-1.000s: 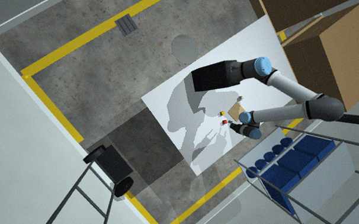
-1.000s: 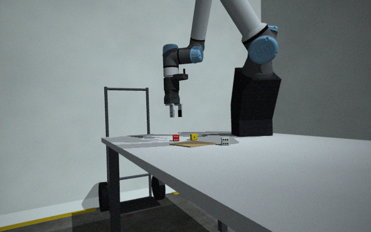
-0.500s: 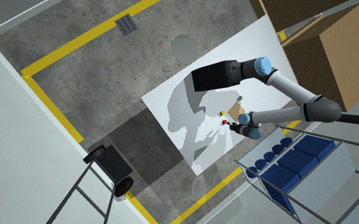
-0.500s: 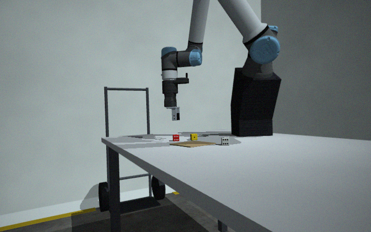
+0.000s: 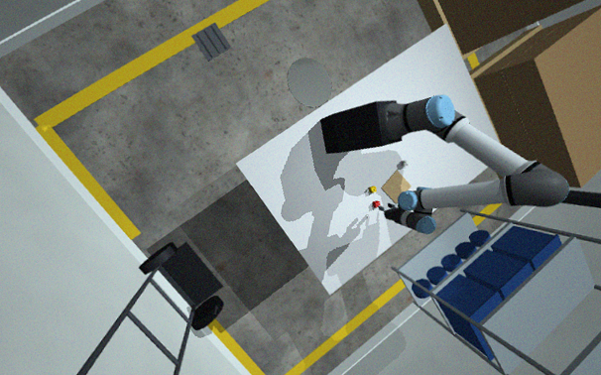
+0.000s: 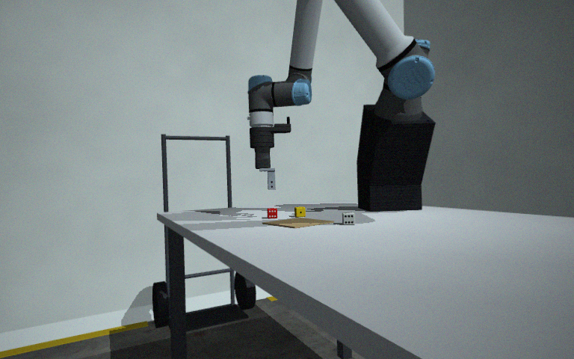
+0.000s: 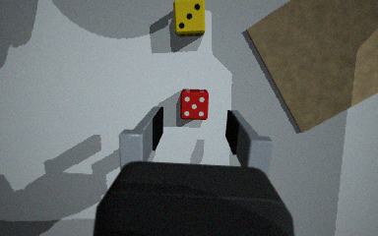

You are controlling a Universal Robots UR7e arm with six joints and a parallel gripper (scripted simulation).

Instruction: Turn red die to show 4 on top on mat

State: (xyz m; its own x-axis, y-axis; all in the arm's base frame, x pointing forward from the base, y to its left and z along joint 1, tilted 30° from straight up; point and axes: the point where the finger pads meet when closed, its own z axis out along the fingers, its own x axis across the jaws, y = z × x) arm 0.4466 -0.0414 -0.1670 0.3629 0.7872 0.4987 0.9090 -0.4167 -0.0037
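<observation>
Right now the red die is 90 mm below my hand. From my hand the other things lie so: yellow die 90 mm below, 80 mm behind, 20 mm to the left; white die 270 mm to the left, 100 mm behind, 90 mm below; tan mat 160 mm to the left, 110 mm below.
</observation>
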